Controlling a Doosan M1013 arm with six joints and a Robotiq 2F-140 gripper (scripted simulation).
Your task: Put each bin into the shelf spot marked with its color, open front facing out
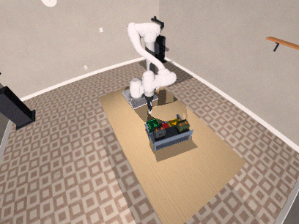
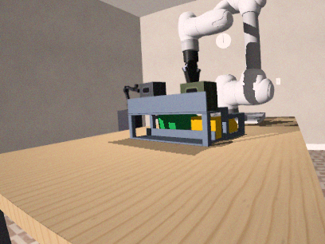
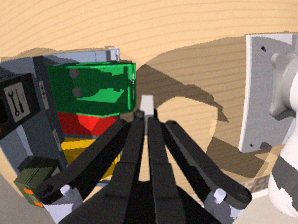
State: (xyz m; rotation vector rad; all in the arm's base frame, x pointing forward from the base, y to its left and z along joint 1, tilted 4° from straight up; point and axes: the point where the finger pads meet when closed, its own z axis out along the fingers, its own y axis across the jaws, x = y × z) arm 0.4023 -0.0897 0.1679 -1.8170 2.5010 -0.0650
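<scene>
My hand is 120 mm above the green bin, 110 mm short of it and 40 mm to the left of it. Round my hand: dark box 250 mm ahead, 90 mm to the right, 10 mm below; yellow bin 240 mm ahead, 160 mm to the left, 130 mm below.
</scene>
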